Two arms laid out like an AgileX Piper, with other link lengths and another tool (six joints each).
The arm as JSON. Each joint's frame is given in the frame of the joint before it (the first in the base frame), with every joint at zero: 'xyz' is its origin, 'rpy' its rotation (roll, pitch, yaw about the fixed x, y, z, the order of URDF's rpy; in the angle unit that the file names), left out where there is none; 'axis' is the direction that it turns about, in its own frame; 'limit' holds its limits. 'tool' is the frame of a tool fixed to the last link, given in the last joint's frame.
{
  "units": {
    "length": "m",
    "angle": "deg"
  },
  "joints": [
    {
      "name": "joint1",
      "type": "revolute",
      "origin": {
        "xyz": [
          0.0,
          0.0,
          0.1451
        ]
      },
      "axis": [
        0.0,
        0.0,
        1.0
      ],
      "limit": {
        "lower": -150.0,
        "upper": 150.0
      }
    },
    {
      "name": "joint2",
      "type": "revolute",
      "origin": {
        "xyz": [
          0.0,
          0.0,
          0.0
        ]
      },
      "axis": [
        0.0,
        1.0,
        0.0
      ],
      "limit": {
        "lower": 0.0,
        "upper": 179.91
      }
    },
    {
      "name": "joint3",
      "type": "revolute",
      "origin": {
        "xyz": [
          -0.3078,
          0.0,
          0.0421
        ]
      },
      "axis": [
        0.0,
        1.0,
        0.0
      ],
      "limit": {
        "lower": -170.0,
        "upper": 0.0
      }
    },
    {
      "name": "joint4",
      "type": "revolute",
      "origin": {
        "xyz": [
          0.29,
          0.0,
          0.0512
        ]
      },
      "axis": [
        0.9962,
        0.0,
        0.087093
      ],
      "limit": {
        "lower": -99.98,
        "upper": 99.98
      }
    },
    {
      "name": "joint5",
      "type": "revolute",
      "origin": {
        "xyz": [
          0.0,
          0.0,
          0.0
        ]
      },
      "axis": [
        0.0,
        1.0,
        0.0
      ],
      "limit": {
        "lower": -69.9,
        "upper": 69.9
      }
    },
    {
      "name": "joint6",
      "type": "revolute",
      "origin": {
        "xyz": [
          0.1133,
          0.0,
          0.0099
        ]
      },
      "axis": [
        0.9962,
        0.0,
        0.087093
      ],
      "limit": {
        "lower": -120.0,
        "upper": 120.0
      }
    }
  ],
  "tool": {
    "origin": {
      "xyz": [
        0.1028,
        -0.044,
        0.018
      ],
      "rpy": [
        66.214,
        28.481,
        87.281
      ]
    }
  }
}
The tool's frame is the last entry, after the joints.
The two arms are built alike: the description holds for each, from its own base.
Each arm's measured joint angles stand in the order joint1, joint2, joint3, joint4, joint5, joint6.
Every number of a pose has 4 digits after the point. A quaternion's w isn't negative.
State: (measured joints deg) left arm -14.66 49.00 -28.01 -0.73 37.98 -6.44; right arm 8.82 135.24 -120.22 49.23 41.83 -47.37
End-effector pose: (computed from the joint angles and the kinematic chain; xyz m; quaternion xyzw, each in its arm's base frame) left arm 0.2387 -0.1082 0.1816 0.4873 0.7571 0.2234 0.3734; right arm 0.6906 0.1812 0.1813 0.2039 0.7732 0.5440 0.2543
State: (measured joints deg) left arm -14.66 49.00 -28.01 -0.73 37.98 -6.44; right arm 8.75 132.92 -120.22 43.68 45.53 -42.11
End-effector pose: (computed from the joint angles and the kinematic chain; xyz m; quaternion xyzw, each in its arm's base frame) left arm 0.2387 -0.1082 0.1816 0.4873 0.7571 0.2234 0.3734; right arm 0.6774 0.1756 0.1927 0.2088 0.7892 0.5258 0.2389
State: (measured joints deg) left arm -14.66 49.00 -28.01 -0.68 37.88 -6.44; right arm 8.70 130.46 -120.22 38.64 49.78 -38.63
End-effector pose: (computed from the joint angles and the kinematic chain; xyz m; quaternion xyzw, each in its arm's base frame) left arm 0.2390 -0.1082 0.1818 0.4872 0.7567 0.2240 0.3741; right arm 0.6625 0.1696 0.2057 0.2043 0.8084 0.5040 0.2251
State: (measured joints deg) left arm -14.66 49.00 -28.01 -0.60 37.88 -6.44; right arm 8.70 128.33 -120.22 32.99 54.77 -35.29
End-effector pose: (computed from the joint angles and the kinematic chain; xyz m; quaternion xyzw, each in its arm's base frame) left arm 0.2390 -0.1080 0.1817 0.4876 0.7563 0.2245 0.3739; right arm 0.6454 0.1602 0.2121 0.2016 0.8328 0.4721 0.2071
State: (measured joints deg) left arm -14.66 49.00 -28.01 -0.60 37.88 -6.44; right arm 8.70 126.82 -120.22 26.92 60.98 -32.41
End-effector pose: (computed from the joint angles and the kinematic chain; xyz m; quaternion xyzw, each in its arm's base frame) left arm 0.2390 -0.1080 0.1817 0.4876 0.7563 0.2245 0.3739; right arm 0.6251 0.1468 0.2092 0.2012 0.8627 0.4279 0.1795
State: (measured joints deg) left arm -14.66 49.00 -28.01 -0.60 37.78 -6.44; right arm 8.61 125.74 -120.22 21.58 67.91 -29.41
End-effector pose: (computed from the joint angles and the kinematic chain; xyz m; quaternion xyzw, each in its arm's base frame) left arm 0.2393 -0.1081 0.1819 0.4873 0.7561 0.2247 0.3747; right arm 0.6022 0.1302 0.2026 0.2115 0.8887 0.3805 0.1437
